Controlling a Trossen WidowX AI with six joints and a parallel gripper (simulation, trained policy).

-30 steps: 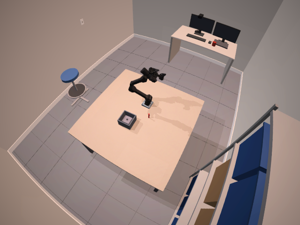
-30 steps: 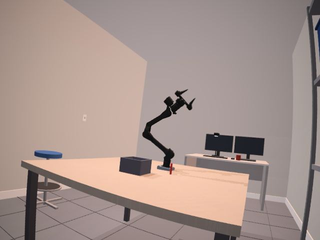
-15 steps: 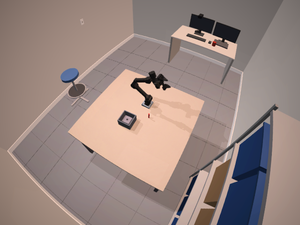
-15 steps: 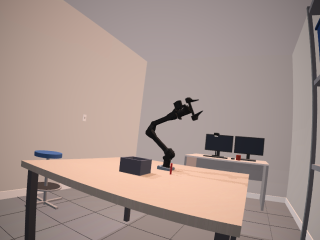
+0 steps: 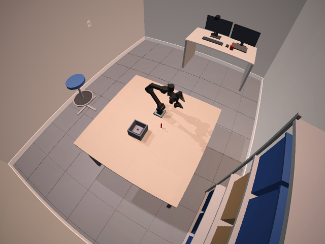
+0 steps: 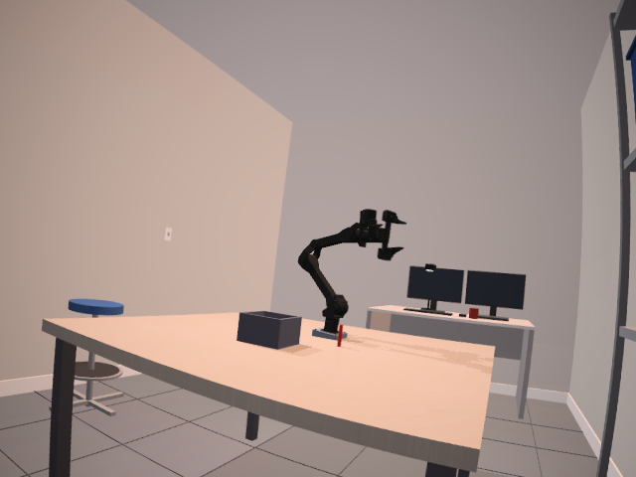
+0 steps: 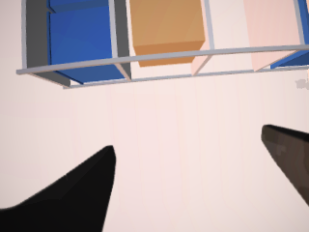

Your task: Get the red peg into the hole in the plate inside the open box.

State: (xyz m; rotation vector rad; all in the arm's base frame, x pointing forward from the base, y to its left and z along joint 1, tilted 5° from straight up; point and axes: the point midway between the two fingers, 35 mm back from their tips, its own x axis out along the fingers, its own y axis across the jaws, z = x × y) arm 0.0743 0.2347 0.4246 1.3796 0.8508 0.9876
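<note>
The red peg lies 7 cm ahead of my gripper tip, 19 cm to the right of it and 39 cm below it. Round my gripper tip: dark box (25 cm ahead, 37 cm to the right, 40 cm below); then plate (25 cm ahead, 37 cm to the right, 38 cm below).
</note>
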